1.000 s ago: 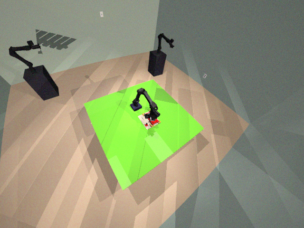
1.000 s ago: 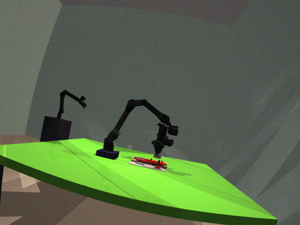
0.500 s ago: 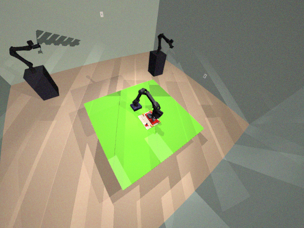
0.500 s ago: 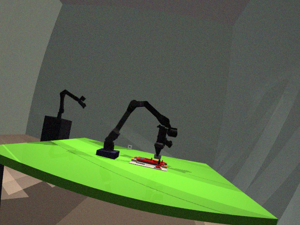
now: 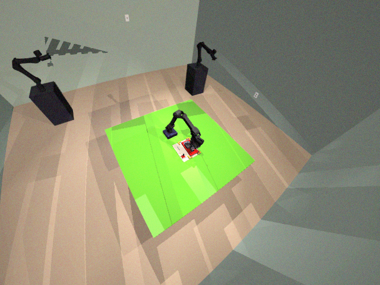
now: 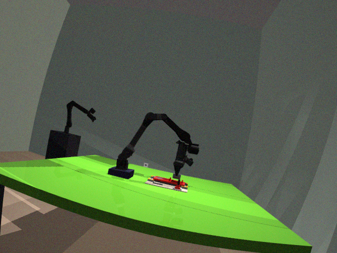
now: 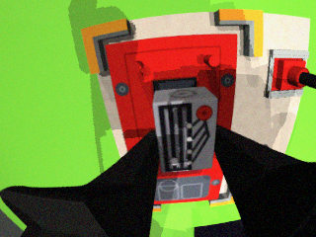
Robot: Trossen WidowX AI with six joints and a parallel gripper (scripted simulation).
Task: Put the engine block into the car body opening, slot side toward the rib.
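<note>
The engine block is 1 cm below my gripper tip. Also, from my gripper tip: black peg: 12 cm to the right, 3 cm below, 2 cm ahead; then beige base plate: 5 cm below, 3 cm to the right, 3 cm behind.
</note>
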